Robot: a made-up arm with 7 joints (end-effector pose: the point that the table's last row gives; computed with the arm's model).
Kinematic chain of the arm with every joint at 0, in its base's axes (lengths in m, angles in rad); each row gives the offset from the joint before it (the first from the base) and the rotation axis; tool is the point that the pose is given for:
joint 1: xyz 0 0 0.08 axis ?
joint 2: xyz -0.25 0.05 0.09 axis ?
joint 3: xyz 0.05 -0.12 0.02 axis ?
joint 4: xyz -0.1 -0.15 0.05 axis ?
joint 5: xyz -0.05 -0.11 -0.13 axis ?
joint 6: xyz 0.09 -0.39 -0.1 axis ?
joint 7: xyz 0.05 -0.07 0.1 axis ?
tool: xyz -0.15 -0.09 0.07
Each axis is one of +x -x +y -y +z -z.
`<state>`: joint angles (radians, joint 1 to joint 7).
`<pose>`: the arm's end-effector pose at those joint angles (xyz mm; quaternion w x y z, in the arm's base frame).
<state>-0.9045 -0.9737 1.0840 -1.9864 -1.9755 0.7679 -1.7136</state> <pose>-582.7 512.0 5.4 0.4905 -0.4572 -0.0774 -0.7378</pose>
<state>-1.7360 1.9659 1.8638 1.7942 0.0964 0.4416 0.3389</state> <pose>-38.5 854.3 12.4 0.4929 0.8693 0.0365 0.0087</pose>
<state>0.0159 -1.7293 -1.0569 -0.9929 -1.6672 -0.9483 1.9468</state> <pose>-642.9 -356.1 822.6 0.8034 0.1232 0.5519 -0.1866</pose>
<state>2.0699 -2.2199 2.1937 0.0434 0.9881 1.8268 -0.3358</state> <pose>186.5 -564.0 -253.6 0.4644 -0.5354 -0.1899 -0.6794</pose>
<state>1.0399 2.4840 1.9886 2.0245 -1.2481 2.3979 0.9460</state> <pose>-312.0 -451.6 31.8 0.7218 -0.6307 0.2109 0.1917</pose>
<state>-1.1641 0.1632 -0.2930 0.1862 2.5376 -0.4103 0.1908</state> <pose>-1046.3 204.0 172.4 0.0422 0.6793 0.6320 -0.3707</pose>
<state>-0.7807 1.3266 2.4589 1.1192 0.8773 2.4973 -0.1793</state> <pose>-174.3 336.1 741.3 0.8346 0.5284 0.1094 0.1109</pose>
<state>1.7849 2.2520 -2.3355 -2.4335 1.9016 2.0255 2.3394</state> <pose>247.1 -656.5 420.1 0.6197 0.5072 0.2026 0.5636</pose>
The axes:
joint 1: +z
joint 2: -y
joint 3: +z
joint 4: -x
joint 5: +y
joint 6: -x
joint 7: +y

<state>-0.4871 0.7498 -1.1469 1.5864 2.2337 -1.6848 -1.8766</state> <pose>-614.0 581.8 312.3 0.2865 0.5007 -0.2267 0.7847</pose>
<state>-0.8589 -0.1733 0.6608 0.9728 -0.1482 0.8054 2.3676</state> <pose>-87.7 -374.2 596.6 0.2154 -0.2675 0.6404 -0.6870</pose>
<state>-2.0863 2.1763 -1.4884 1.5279 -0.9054 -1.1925 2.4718</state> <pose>153.1 831.4 -365.9 0.5269 0.3136 -0.1951 -0.7654</pose>
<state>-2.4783 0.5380 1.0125 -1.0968 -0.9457 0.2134 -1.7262</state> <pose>-423.1 -17.0 -154.2 0.0759 0.6064 0.7414 0.2771</pose>
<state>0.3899 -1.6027 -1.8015 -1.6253 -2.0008 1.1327 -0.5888</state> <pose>-669.3 -144.8 26.7 0.1057 0.7608 0.4905 0.4116</pose>
